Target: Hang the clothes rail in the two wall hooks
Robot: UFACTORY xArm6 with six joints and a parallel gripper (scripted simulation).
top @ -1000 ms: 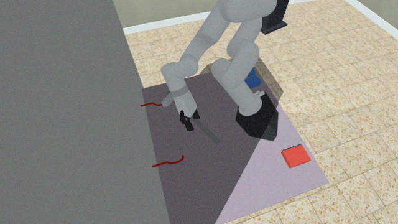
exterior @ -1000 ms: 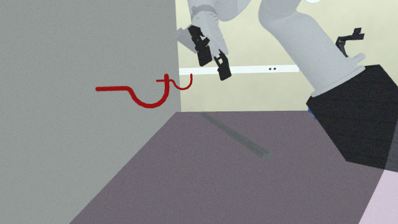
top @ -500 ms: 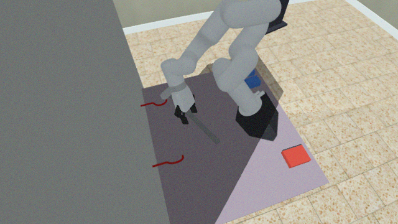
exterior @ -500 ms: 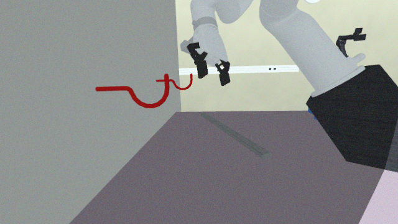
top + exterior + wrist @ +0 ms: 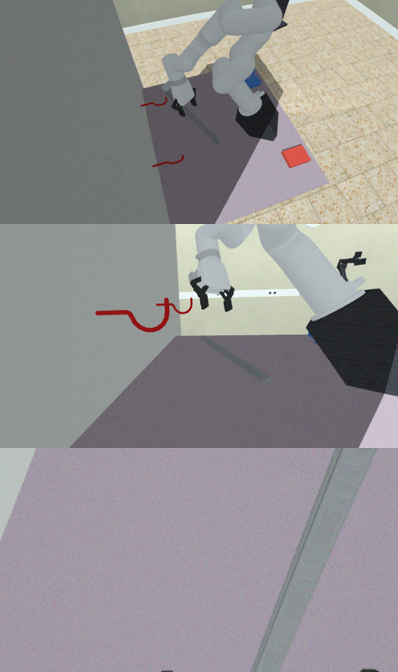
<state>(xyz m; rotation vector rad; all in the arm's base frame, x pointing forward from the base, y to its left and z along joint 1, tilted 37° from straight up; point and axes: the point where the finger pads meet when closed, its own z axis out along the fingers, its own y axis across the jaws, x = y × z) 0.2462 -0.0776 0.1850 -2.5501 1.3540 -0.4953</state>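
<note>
Now: hand 4 cm past the grey clothes rail, 6 cm to the left of it and 17 cm above it. The rest, counted from my hand: red flat block 38 cm behind, 46 cm to the left, 17 cm below; then grey wall 26 cm ahead, 1 cm to the left, 24 cm above.
</note>
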